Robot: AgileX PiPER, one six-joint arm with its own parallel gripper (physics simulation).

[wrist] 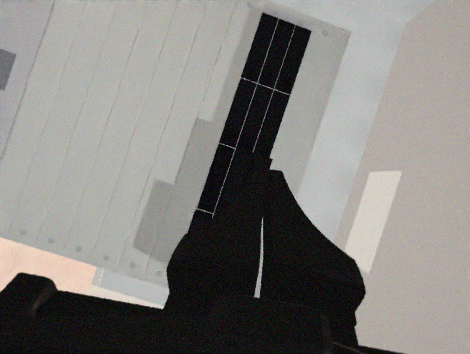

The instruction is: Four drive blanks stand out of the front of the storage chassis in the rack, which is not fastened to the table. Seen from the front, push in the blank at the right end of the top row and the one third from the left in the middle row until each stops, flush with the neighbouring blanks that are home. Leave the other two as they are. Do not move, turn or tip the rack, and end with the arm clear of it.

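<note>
The storage chassis shows in the wrist view as a long black front of drive blanks (pixel 259 52), crossed by thin pale lines and running slantwise from the top centre to the lower middle. Grey bare front (pixel 320 100) lies along its right side. Which blanks stand out cannot be told from this dark face. My gripper (pixel 267 185) is dark, with its fingertips together and a thin slit between the fingers lower down; it holds nothing visible. The tips overlap the lower part of the black front in the view and hide blanks there. Whether they touch a blank cannot be told.
The rack (pixel 115 100) shows as wide grey panels with seams and small round screws, left of the black front. Stepped shadows fall on it. A beige surface (pixel 430 125) with a pale rectangle (pixel 375 220) is at right. A peach-coloured patch (pixel 45 262) shows at lower left.
</note>
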